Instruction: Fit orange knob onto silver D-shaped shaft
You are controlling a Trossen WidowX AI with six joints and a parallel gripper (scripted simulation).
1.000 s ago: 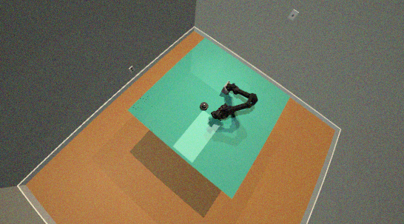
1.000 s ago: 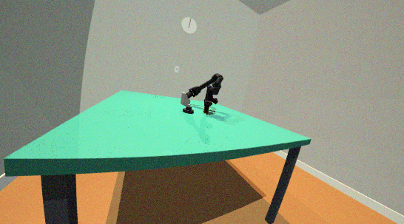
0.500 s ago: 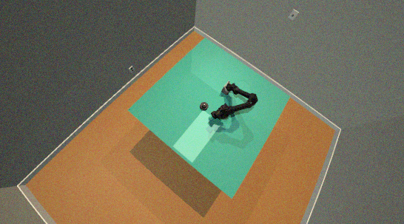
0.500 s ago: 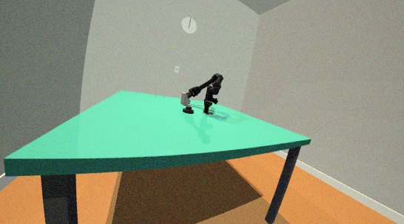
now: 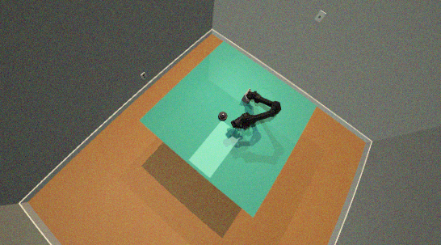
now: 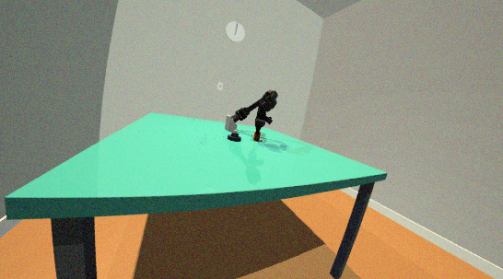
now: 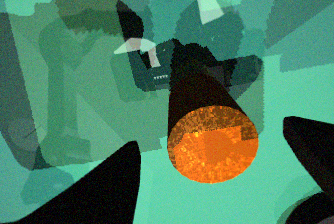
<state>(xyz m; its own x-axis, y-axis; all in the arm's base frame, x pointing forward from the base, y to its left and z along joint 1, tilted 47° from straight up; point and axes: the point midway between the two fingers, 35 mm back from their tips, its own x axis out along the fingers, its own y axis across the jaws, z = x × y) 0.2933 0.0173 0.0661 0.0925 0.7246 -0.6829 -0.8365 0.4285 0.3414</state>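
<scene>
Right now the orange knob is right at my gripper tip. The rest, counted from my gripper tip: round pedestal (10 mm ahead, 170 mm to the right, 20 mm below).
</scene>
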